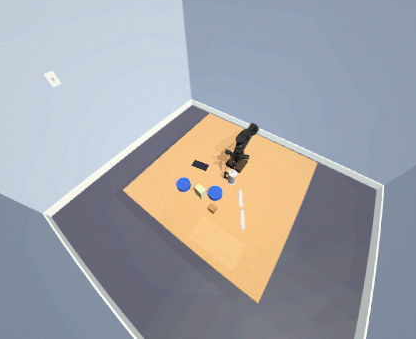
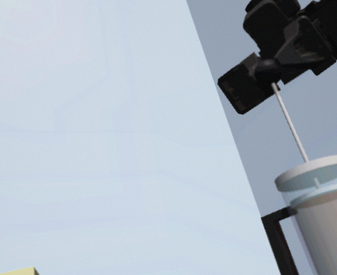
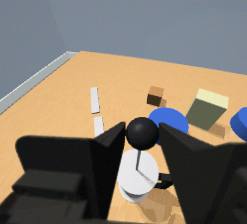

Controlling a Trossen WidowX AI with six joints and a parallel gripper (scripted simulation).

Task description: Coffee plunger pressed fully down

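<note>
Now: gripper tip 20 mm to the left of the coffee press and 130 mm above it. From my gripper tip the other things lie so: brown cube 290 mm ahead, 60 mm to the left, 230 mm below.
</note>
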